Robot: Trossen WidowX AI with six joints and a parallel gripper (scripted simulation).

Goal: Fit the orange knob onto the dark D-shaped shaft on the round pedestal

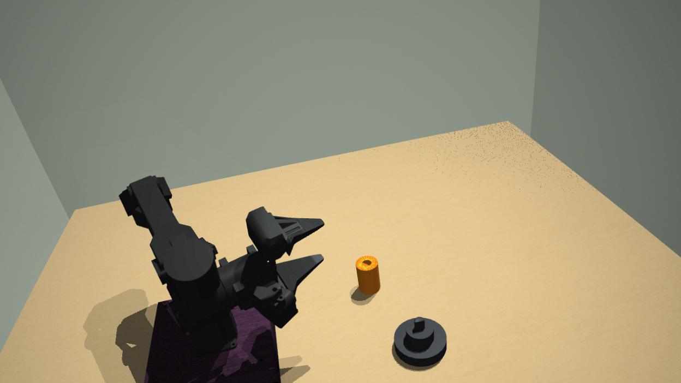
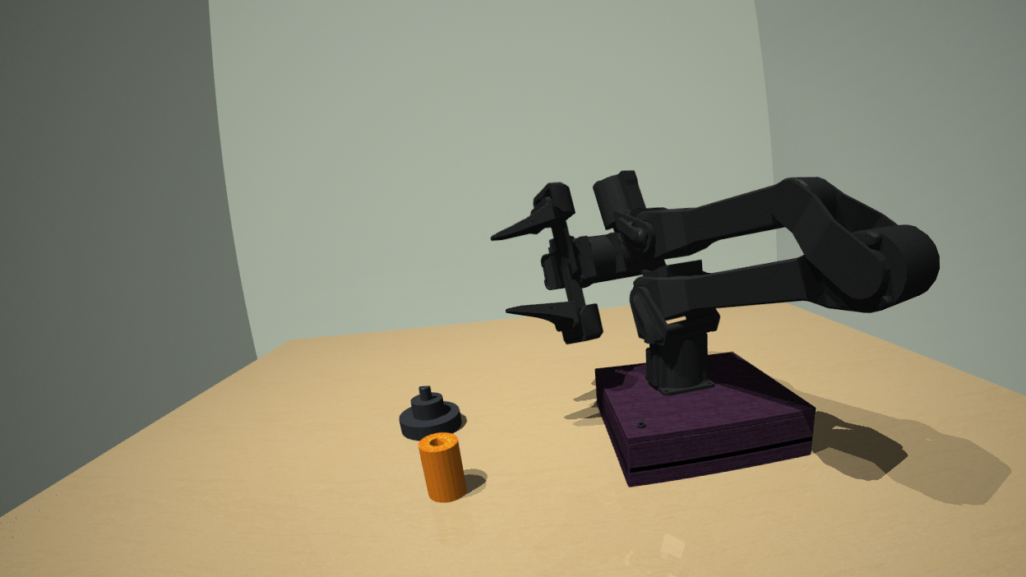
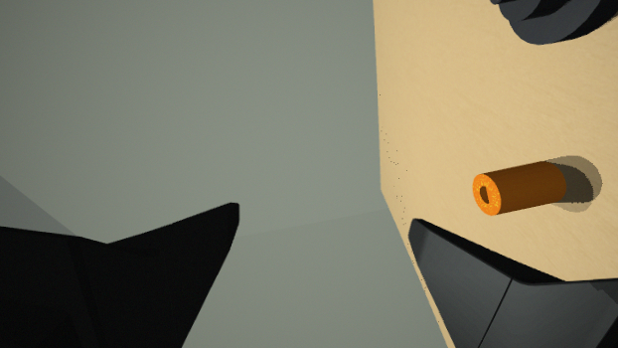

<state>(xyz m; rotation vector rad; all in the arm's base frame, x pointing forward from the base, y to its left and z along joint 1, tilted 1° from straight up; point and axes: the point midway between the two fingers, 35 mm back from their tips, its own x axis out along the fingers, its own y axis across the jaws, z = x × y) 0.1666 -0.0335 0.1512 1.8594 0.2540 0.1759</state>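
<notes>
The orange knob is 180 mm below my gripper tip, 90 mm to the left of it and 80 mm ahead of it. Also, from my gripper tip: round pedestal (180 mm below, 110 mm ahead, 70 mm to the right).
</notes>
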